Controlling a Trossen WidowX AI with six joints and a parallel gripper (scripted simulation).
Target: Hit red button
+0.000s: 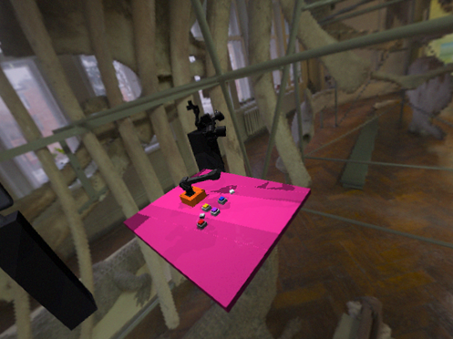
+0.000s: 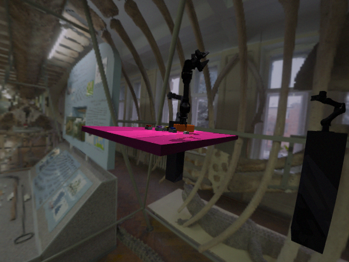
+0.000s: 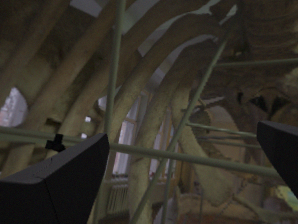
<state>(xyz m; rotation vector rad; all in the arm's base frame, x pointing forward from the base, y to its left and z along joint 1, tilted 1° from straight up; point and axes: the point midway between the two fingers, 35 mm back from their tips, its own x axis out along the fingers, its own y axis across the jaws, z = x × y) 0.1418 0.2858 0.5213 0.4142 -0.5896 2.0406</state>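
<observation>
Now: the red button 170 mm ahead of my gripper tip, 460 mm to the right of it and 570 mm below it. The rest, counted from my gripper tip: purple button (160 mm ahead, 330 mm to the right, 570 mm below); blue button (110 mm ahead, 210 mm to the right, 570 mm below).
</observation>
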